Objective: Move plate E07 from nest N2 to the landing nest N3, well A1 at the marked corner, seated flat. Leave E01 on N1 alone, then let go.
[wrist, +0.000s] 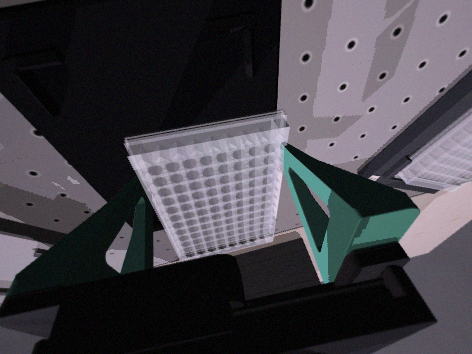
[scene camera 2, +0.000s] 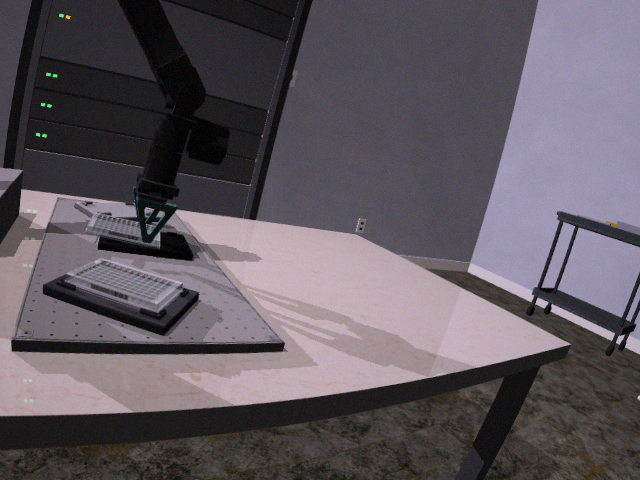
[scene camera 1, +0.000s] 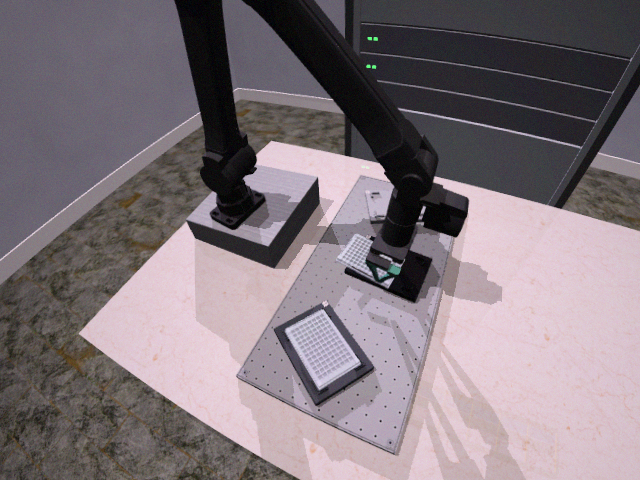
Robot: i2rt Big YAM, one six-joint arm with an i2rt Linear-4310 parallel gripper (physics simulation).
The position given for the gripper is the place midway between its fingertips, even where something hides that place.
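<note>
Gripper present at (scene camera 2: 144,236), (wrist: 213,165) and (scene camera 1: 385,267). A black nest (scene camera 2: 172,245) is in the scene too; in the wrist view, the nest (wrist: 84,82).
</note>
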